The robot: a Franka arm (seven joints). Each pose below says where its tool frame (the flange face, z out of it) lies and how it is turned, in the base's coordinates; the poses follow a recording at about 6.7 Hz.
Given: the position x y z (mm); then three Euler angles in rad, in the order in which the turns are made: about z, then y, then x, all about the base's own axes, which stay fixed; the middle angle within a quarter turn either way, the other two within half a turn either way.
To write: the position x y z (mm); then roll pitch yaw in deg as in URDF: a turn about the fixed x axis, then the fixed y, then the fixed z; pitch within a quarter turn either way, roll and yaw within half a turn. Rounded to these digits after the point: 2 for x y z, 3 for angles.
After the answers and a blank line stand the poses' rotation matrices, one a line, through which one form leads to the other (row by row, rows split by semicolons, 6 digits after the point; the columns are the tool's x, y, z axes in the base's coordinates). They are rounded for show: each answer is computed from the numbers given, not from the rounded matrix.
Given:
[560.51, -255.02, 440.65, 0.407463, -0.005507, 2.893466]
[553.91, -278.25, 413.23, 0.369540, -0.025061, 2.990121]
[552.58, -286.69, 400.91, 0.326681, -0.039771, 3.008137]
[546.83, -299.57, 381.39, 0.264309, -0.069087, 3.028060]
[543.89, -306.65, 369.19, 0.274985, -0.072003, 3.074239]
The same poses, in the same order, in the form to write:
[560.51, -255.02, 440.65, 166.787, -5.303, -22.771]
[553.91, -278.25, 413.23, 171.389, -1.799, -21.147]
[552.58, -286.69, 400.91, 172.029, -0.308, -18.848]
[546.83, -299.57, 381.39, 172.683, 2.098, -15.503]
[543.89, -306.65, 369.19, 175.160, 2.912, -16.018]

0.918115 -0.396275 -0.005507; -0.385387 -0.889475 -0.245585; 0.092421 0.227597 -0.969359
0.932201 -0.361073 -0.025058; -0.360577 -0.920451 -0.150846; 0.031401 0.149654 -0.988240
0.946364 -0.320648 -0.039761; -0.323059 -0.936993 -0.132955; 0.005376 0.138668 -0.990324
0.962971 -0.260619 -0.069032; -0.267109 -0.957016 -0.113019; -0.036610 0.127273 -0.991192
0.959936 -0.270829 -0.071941; -0.275577 -0.958932 -0.067128; -0.050806 0.084264 -0.995147

